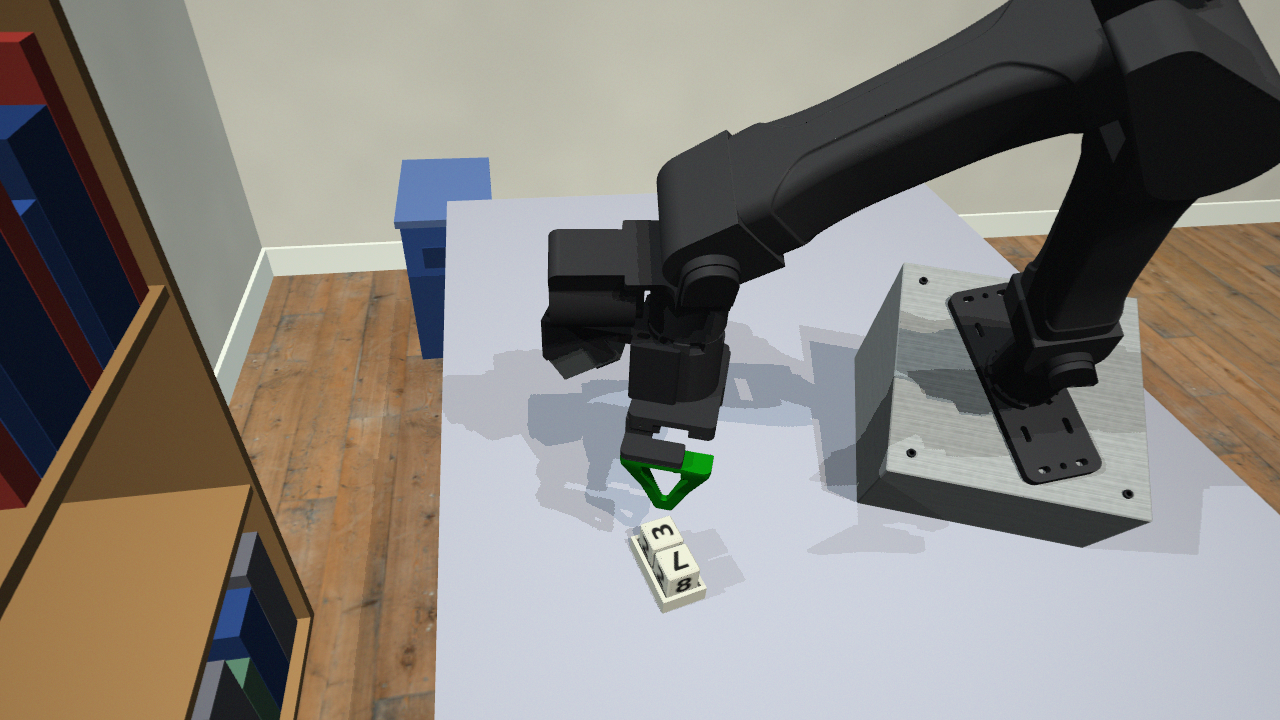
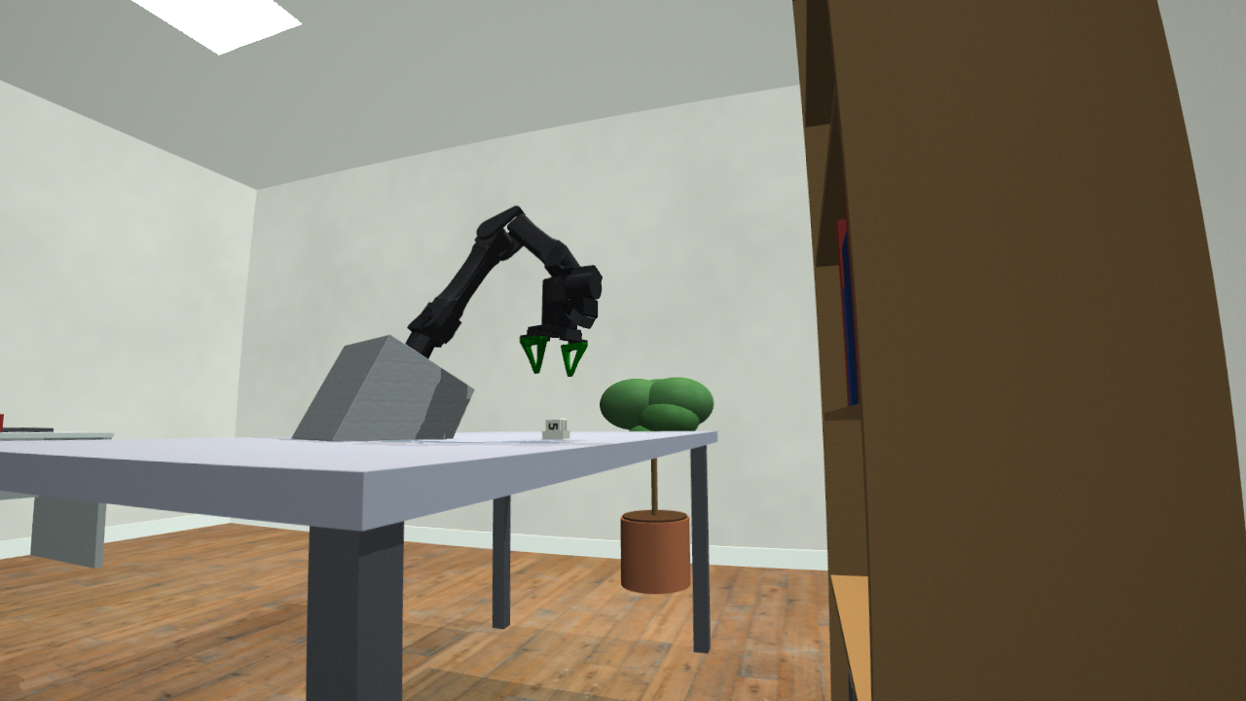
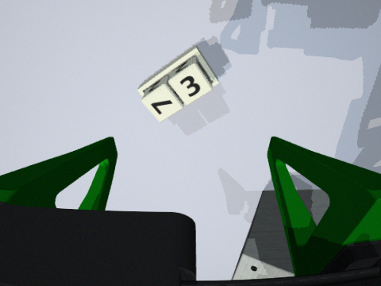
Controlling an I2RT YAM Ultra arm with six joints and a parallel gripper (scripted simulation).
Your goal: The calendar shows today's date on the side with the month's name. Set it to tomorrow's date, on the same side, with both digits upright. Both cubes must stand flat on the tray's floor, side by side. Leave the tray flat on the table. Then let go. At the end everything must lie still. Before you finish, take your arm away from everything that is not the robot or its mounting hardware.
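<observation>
The tray is 20 mm to the left of my hand and 130 mm below it.
</observation>
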